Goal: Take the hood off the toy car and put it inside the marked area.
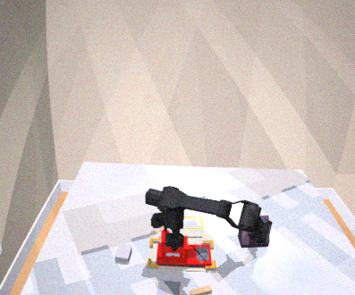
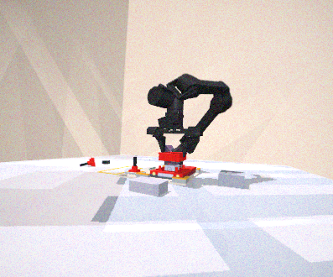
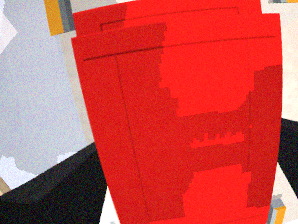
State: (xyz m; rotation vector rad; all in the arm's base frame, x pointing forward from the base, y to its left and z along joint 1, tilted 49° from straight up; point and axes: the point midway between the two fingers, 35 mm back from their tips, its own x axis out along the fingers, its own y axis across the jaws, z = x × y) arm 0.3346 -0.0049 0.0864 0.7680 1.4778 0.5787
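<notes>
The black peg is 2 cm ahead of my gripper tip, 13 cm to the right of it and 3 cm below it. The rest, counted from my gripper tip: tan block: 8 cm behind, 18 cm to the left, 6 cm below; then black wheel: 18 cm behind, 39 cm to the right, 6 cm below; then hood: right at my gripper tip.
</notes>
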